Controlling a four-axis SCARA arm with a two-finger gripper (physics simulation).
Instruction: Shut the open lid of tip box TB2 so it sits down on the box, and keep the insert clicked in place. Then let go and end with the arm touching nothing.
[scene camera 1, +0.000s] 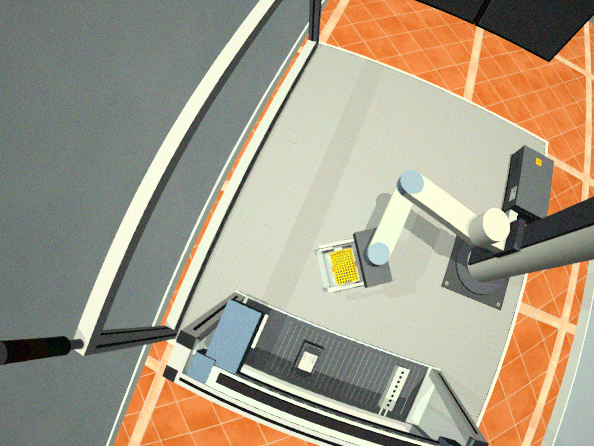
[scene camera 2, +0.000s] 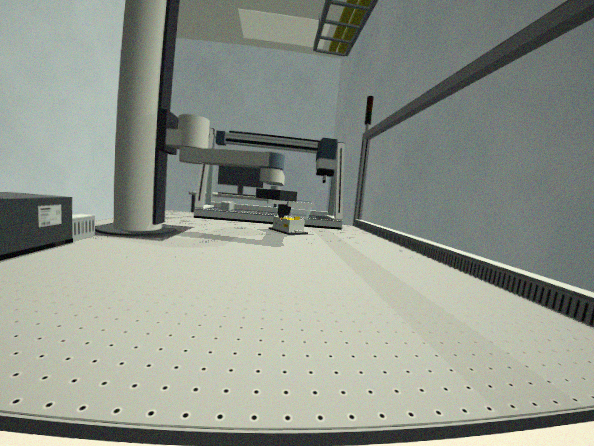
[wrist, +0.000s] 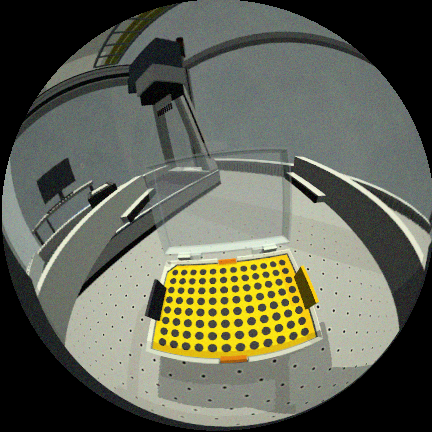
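Pixels of known places: gripper, fingertip midpoint: (scene camera 1: 323, 269) (scene camera 2: 303, 204) (wrist: 217, 171); arm's base, link origin: (scene camera 1: 480, 264) (scene camera 2: 138, 232).
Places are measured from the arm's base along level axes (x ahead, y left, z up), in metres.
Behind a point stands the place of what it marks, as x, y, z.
Note:
The tip box (scene camera 2: 287, 226) @(0.532, 0.166, 0.044) (wrist: 190, 358) @(0.490, 0.226, 0.073) stands on the table, pale-rimmed; no TB2 label is readable. Its clear lid (scene camera 1: 326, 270) @(0.591, 0.264, 0.086) (wrist: 225, 215) @(0.596, 0.264, 0.102) is open and stands up steeply from the hinge side. The yellow insert (scene camera 1: 345, 266) @(0.535, 0.224, 0.070) (wrist: 227, 305) @(0.537, 0.229, 0.070) sits level inside the rim, with orange clips at two edges; whether they are clicked is too small to tell. My gripper (scene camera 1: 330, 269) @(0.603, 0.273, 0.141) (wrist: 217, 171) @(0.603, 0.273, 0.141) straddles the raised lid, its two pads against the lid's side edges, so it looks shut on the lid. In scene camera 2 the contact is too small to judge.
A gantry machine (scene camera 1: 235, 332) @(0.734, 0.530, 0.501) (scene camera 2: 327, 156) @(0.733, 0.465, 0.403) with a dark slotted deck (scene camera 1: 350, 370) @(0.373, 0.559, 0.062) stands near the box. The arm's column (scene camera 1: 530, 255) @(0.050, 0.056, 0.435) (scene camera 2: 140, 115) @(0.030, -0.069, 0.383) rises from its base plate. A dark controller box (scene camera 1: 529, 180) @(-0.084, -0.389, 0.128) (scene camera 2: 30, 220) @(-0.035, -0.362, 0.081) stands beside it. A low rail edges the table.

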